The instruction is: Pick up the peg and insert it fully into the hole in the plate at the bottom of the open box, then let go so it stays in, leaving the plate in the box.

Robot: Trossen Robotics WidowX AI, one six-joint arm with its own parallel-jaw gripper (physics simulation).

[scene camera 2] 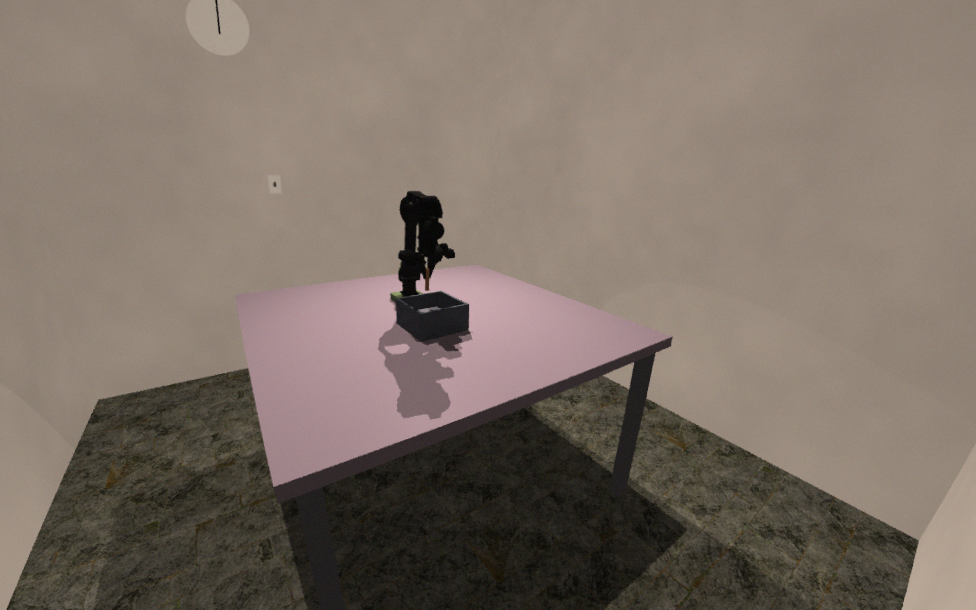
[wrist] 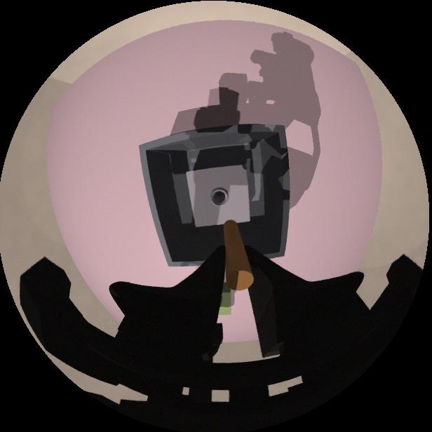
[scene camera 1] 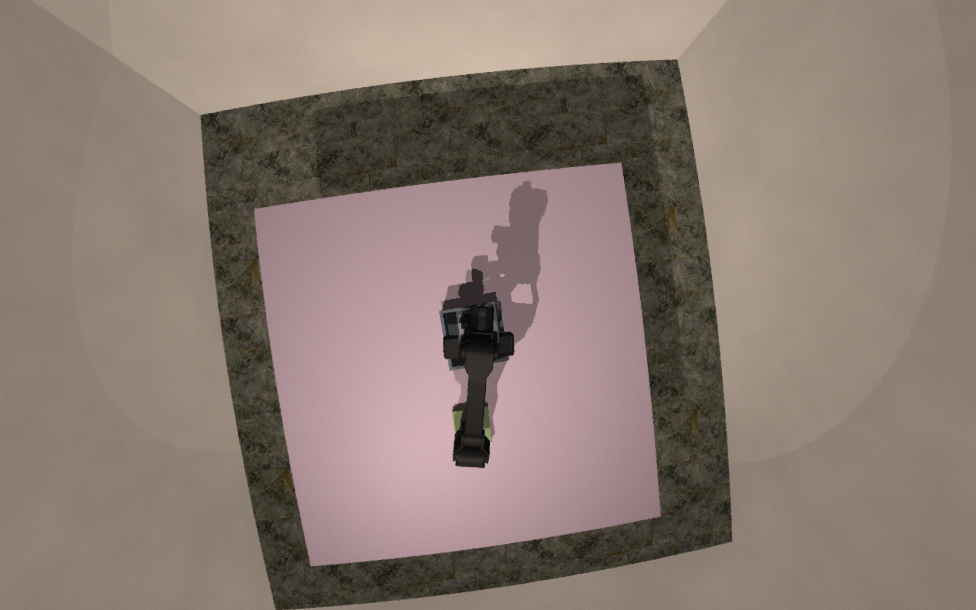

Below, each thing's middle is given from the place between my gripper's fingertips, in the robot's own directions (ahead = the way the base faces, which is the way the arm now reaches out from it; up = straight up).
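The orange-brown peg (wrist: pixel 239 276) is right at my hand. I see the grey plate (wrist: pixel 208 209) as well, 10 mm ahead of my hand, 10 mm to the left of it and 140 mm below it; the dark grey box (scene camera 2: pixel 453 317), for its part, is 10 mm ahead of my hand, 10 mm to the left of it and 130 mm below it.
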